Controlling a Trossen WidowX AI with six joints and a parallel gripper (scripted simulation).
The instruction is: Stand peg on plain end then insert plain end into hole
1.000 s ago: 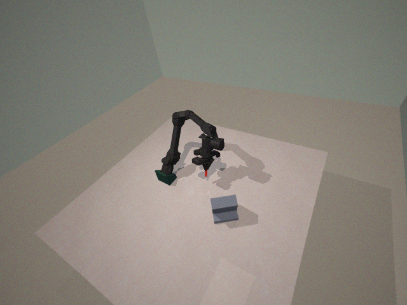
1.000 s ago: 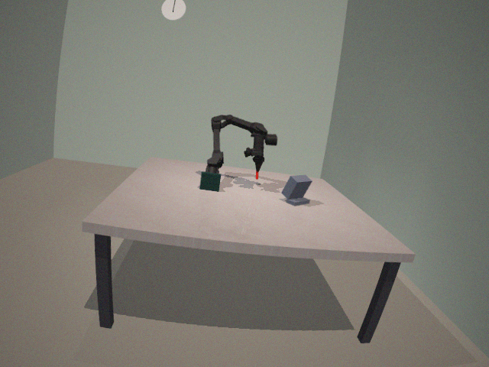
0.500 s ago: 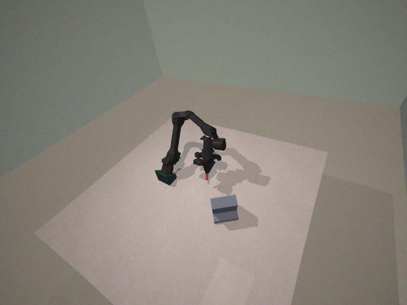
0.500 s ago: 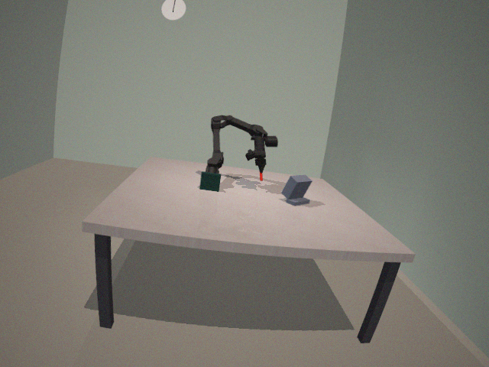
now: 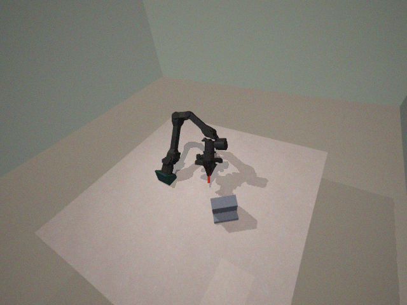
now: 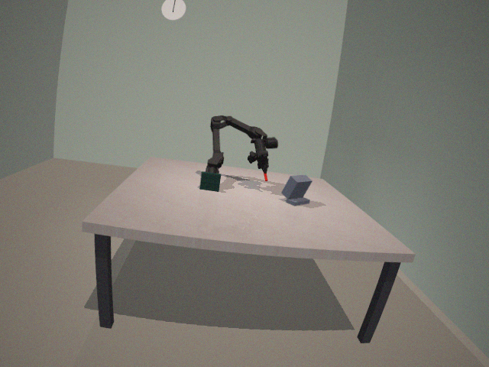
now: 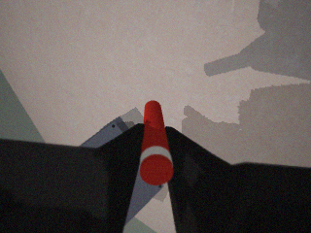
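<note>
My gripper tip is 150 mm short of the grey sloped panel, 130 mm to the left of it and 20 mm above it. Round my gripper tip: low foot 160 mm ahead, 150 mm to the right, 90 mm below; red peg 10 mm to the left, 10 mm above.
</note>
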